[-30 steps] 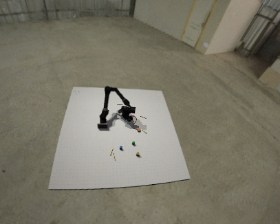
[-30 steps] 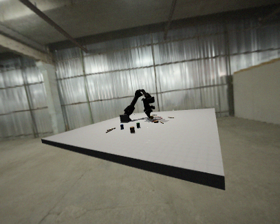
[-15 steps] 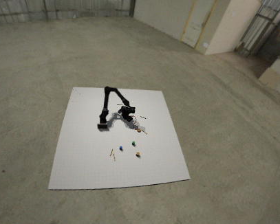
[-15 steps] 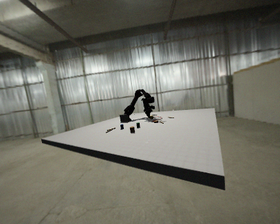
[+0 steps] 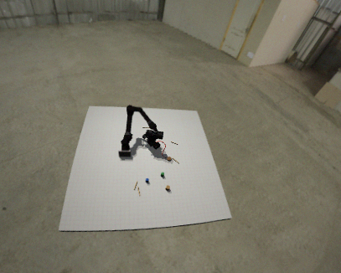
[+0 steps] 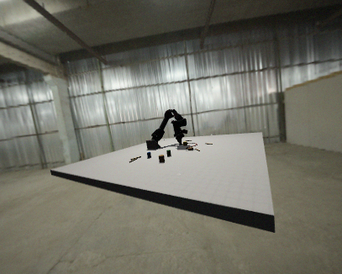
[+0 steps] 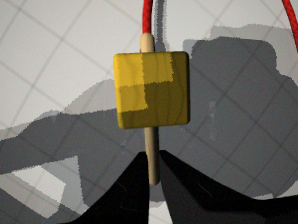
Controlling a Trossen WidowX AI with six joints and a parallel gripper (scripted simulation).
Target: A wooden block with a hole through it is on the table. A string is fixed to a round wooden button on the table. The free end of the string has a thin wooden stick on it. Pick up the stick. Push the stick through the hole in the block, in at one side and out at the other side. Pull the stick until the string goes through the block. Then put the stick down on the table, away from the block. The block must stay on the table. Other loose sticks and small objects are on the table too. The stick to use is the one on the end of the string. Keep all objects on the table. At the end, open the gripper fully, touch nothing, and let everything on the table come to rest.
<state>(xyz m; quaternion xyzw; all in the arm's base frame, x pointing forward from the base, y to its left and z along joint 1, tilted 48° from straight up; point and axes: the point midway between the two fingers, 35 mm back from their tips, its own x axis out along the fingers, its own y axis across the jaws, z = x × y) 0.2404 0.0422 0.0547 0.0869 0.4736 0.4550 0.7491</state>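
The yellowish block lies 30 mm ahead of my gripper tip, 20 mm to the left of it and 10 mm above it. From my gripper tip the other things lie so: green piece (310 mm to the right, 60 mm ahead, 10 mm above); then round wooden button (150 mm to the right, 150 mm ahead); then thin wooden stick (30 mm to the left, 30 mm ahead, 10 mm above).
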